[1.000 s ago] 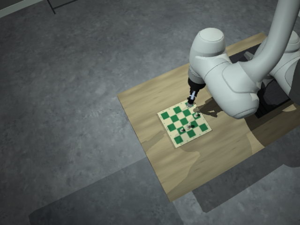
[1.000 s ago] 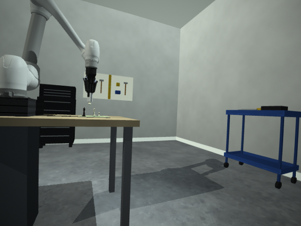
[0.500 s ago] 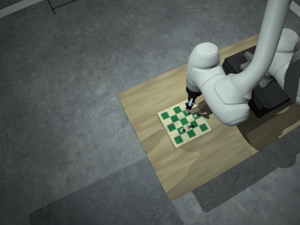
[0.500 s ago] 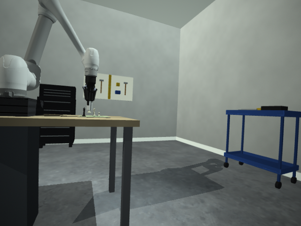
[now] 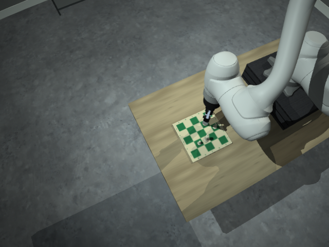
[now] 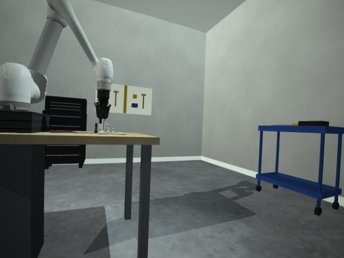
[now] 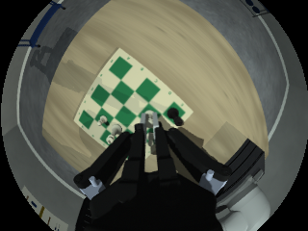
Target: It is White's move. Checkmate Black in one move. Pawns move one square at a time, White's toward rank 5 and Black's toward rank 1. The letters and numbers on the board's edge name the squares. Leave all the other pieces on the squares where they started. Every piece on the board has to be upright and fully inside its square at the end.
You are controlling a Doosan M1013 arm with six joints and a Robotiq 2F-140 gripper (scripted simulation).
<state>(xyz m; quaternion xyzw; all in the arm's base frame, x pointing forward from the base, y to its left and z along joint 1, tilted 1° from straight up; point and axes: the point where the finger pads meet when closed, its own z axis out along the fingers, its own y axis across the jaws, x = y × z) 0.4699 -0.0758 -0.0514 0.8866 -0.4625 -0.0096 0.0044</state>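
My gripper is now 40 mm past the black piece, 30 mm to the left of it and 30 mm above it. Also, from my hand: chessboard (40 mm ahead, 30 mm to the left, 60 mm below).
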